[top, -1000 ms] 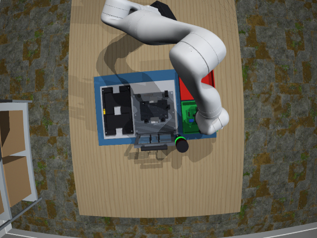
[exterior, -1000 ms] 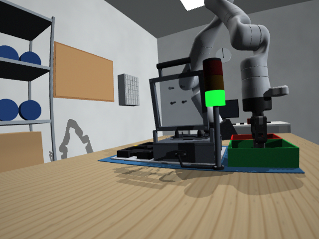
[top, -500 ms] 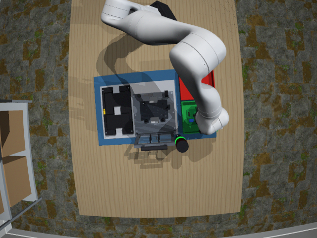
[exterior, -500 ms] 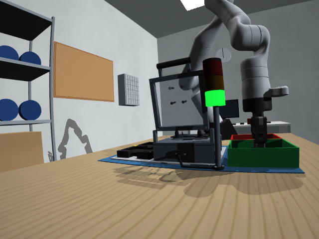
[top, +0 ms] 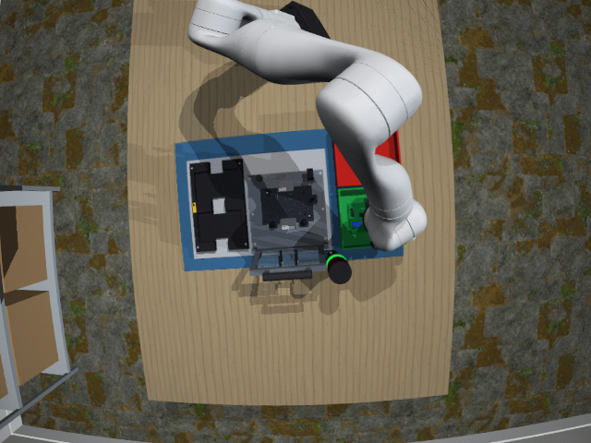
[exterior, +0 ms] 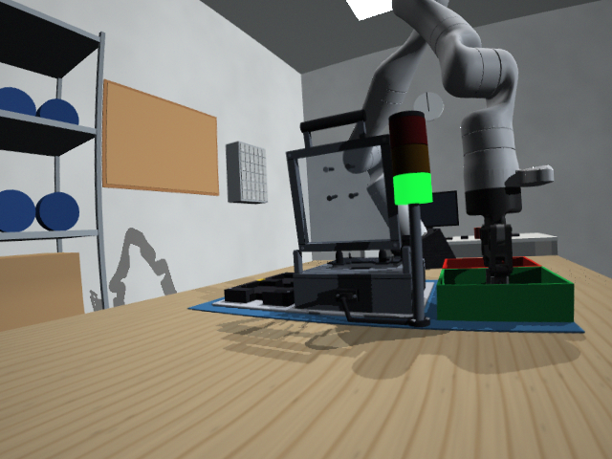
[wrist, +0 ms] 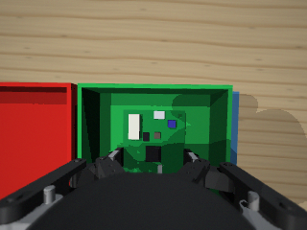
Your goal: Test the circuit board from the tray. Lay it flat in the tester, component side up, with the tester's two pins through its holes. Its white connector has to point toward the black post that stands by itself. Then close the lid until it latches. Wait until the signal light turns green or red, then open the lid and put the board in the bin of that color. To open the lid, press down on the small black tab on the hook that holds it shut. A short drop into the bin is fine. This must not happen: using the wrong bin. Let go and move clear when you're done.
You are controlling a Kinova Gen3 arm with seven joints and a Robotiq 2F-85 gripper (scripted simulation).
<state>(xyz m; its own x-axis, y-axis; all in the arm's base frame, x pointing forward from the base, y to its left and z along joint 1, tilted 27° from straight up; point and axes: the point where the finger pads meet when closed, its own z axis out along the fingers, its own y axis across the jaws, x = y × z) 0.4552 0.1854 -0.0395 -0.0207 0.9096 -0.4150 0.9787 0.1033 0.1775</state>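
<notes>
My hand is 10 mm above the green bin. The rest, counted from my hand: black hook: 140 mm to the right, 100 mm behind, 60 mm above; green circuit board: 10 mm below; red bin: 150 mm behind, 10 mm below.
</notes>
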